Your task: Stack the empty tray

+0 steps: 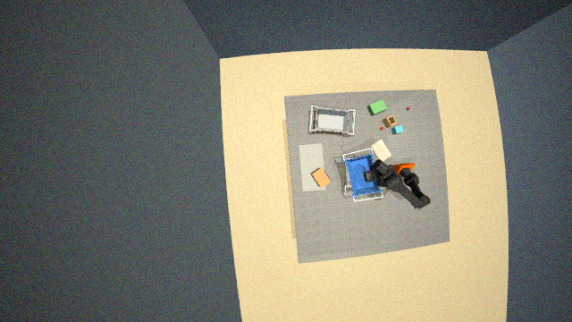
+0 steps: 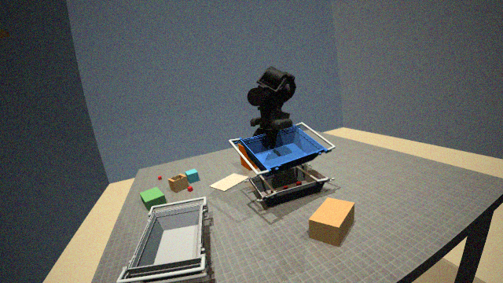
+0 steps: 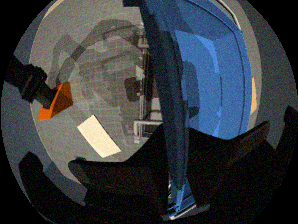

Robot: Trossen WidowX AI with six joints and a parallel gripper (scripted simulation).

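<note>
The blue tray is 70 mm ahead of my gripper tip, 20 mm to the left of it and 10 mm above it. Also, from my gripper tip: cream card: 190 mm behind, 160 mm to the right, 180 mm below; then cyan cube: 320 mm behind, 320 mm to the right, 160 mm below; then small brown box: 250 mm behind, 380 mm to the right, 160 mm below.
</note>
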